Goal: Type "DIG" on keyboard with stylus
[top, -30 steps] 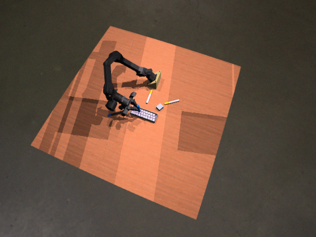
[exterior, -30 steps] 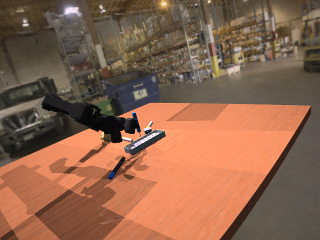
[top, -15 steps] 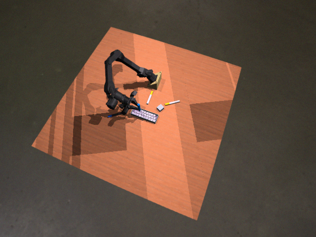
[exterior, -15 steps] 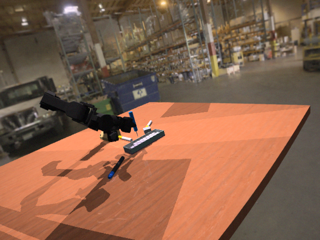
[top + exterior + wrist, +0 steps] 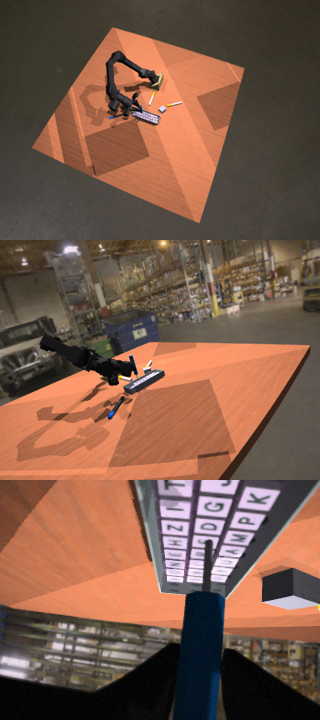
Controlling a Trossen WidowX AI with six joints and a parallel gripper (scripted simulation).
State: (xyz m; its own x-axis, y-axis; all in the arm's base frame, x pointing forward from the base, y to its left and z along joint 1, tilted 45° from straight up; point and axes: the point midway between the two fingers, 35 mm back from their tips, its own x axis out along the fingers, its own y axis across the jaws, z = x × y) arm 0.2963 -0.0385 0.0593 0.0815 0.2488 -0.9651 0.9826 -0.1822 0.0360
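The D key lies 20 mm to the left of my gripper tip and 80 mm below it. Round my gripper tip: grey cube: 80 mm behind, 140 mm to the left, 80 mm below; blue stylus: 10 mm below; black pen: 60 mm ahead, 200 mm to the right, 80 mm below.
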